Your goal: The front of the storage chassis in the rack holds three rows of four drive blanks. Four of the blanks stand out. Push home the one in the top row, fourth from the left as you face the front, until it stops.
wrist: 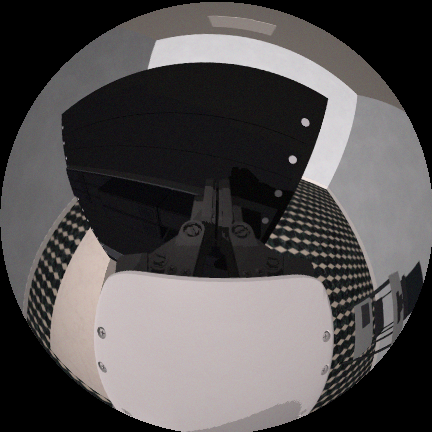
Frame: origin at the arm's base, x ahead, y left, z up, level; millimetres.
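Where they show: gripper, fingertip midpoint: (216,193).
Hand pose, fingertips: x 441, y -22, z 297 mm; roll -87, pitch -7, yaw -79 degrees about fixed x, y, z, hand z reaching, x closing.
Observation:
After its pixels a point has its place.
The rack (200,100) {x 498, y 17, z 366 mm} fills the upper middle of the wrist view as a black front with round light spots down its right edge. The storage chassis (125,212) {x 449, y 91, z 233 mm} is very dark, below a thin ledge that runs from the left edge towards the fingers. Faint edges and darker patches show on it, but single drive blanks, their rows and how far each stands out cannot be told. My gripper (216,193) {x 441, y -22, z 297 mm} is shut and empty, its fingertips in front of the right part of the dark front. Whether they touch a blank cannot be told; the fingers hide what is behind them.
A dark shadow (245,176) {x 497, y -44, z 291 mm} lies on the front just right of the fingertips. A patterned floor (325,240) shows on both sides, with a beige strip (75,310) at the left. Grey and black equipment (363,325) stands at the far right. A pale wall (345,120) is behind the rack.

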